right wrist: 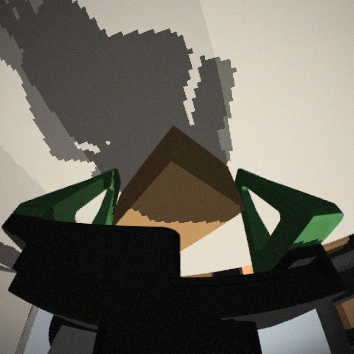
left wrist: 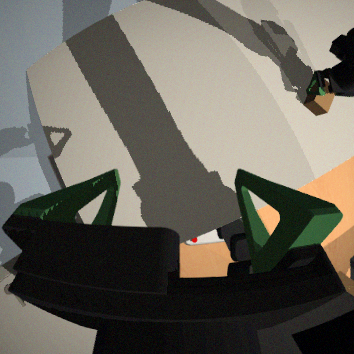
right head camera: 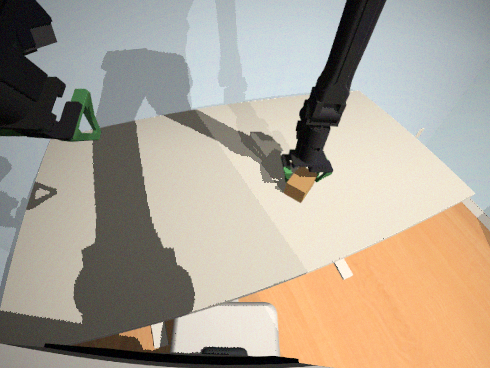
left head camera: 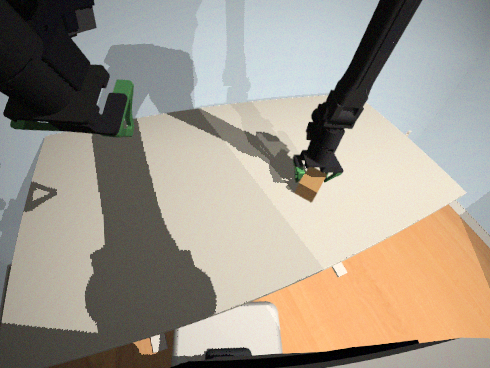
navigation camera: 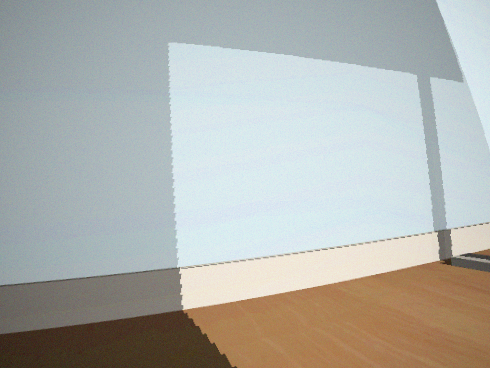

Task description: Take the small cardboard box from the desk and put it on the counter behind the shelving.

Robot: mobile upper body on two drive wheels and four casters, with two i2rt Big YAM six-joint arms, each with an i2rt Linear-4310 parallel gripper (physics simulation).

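Frame: origin at the left arm's base, x right, y down, z ahead, level; centimetres.
Where they show: left gripper, fingertip midpoint: (left wrist: 177,175) (right head camera: 73,133) (left head camera: 100,129); right gripper, fingertip midpoint: (right wrist: 177,174) (left wrist: 317,92) (right head camera: 301,181) (left head camera: 310,181).
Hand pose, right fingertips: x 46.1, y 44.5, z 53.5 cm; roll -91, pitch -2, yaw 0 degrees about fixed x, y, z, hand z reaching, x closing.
After its pixels a point has its place.
The small brown cardboard box (left head camera: 309,189) {z 47.7, x 43.3, y 41.4 cm} (right head camera: 299,189) {z 47.5, x 43.8, y 41.1 cm} (left wrist: 320,103) {z 48.8, x 42.9, y 41.0 cm} (right wrist: 180,197) {z 54.5, x 46.2, y 41.0 cm} rests on the pale desk (left head camera: 215,215) {z 41.6, x 16.8, y 46.0 cm} (right head camera: 210,200) {z 46.6, x 18.9, y 46.0 cm} (left wrist: 200,100) {z 51.4, x 8.0, y 46.0 cm} (right wrist: 300,100) {z 59.8, x 55.3, y 46.0 cm}. My right gripper (left head camera: 316,175) {z 53.5, x 46.1, y 44.5 cm} (right head camera: 306,174) {z 53.5, x 46.1, y 44.5 cm} (right wrist: 177,174) {z 53.5, x 46.1, y 44.5 cm} is open at the box, with a finger on either side of it. In the right wrist view the box fills most of the gap, its corner pointing away, and the palm hides its near part. My left gripper (left wrist: 177,175) {z 35.1, x 0.6, y 13.1 cm} is open and empty, high over the desk's left part. The counter and shelving cannot be made out.
A white rounded object (left head camera: 227,327) {z 19.9, x 22.3, y 115.0 cm} (right head camera: 225,327) {z 19.5, x 22.5, y 115.0 cm} stands at the desk's near edge. A small white piece (left head camera: 340,270) (right head camera: 343,268) shows beside the desk over the wooden floor (left head camera: 400,280) {z 41.5, x 151.9, y 141.0 cm} (right head camera: 400,290) {z 38.2, x 142.4, y 141.0 cm}. The navigation camera shows a pale blue wall (navigation camera: 300,165) {z 107.5, x 35.3, y 110.8 cm} with a cream baseboard (navigation camera: 275,275) {z 103.1, x 26.9, y 136.6 cm}.
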